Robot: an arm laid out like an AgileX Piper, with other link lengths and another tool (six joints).
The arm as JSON. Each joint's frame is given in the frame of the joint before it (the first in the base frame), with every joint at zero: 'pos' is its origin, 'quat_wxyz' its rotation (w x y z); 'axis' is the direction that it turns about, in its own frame. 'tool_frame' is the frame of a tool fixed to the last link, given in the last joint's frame.
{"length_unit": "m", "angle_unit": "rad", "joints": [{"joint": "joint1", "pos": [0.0, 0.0, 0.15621], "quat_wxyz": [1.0, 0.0, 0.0, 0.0], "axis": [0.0, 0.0, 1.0]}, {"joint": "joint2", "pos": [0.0, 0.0, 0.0], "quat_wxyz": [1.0, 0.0, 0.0, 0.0], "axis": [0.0, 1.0, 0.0]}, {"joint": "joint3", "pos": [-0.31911, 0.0, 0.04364], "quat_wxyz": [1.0, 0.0, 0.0, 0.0], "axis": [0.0, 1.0, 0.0]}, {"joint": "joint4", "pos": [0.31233, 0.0, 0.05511], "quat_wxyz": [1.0, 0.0, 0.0, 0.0], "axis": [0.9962, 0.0, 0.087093]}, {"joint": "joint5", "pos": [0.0, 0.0, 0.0], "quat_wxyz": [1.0, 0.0, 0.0, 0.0], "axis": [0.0, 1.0, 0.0]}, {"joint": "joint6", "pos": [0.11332, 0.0, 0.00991], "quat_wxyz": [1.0, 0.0, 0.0, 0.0], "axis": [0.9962, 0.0, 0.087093]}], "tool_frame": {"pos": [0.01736, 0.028, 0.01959], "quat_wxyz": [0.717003, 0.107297, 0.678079, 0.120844]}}
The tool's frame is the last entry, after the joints.
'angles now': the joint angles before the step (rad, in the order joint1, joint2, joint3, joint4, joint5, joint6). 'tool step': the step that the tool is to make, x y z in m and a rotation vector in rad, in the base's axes. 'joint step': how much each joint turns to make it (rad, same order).
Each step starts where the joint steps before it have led.
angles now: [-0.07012, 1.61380, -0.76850, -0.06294, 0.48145, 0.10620]
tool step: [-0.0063, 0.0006, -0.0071, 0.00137, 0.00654, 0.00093]
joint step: [-0.00003, -0.00009, 0.02743, 0.00001, -0.02077, -0.00003]
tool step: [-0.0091, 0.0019, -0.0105, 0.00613, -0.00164, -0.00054]
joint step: [0.00186, 0.00012, 0.04484, 0.00621, -0.04626, -0.00018]
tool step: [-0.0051, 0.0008, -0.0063, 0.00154, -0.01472, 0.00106]
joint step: [0.00028, 0.00008, 0.03148, 0.00064, -0.04620, 0.00049]
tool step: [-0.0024, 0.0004, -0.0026, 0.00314, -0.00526, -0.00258]
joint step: [-0.00006, -0.00028, 0.01369, 0.00428, -0.01847, -0.00011]
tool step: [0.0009, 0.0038, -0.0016, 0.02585, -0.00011, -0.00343]
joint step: [0.00361, 0.00782, -0.00016, 0.06414, -0.00637, -0.04493]
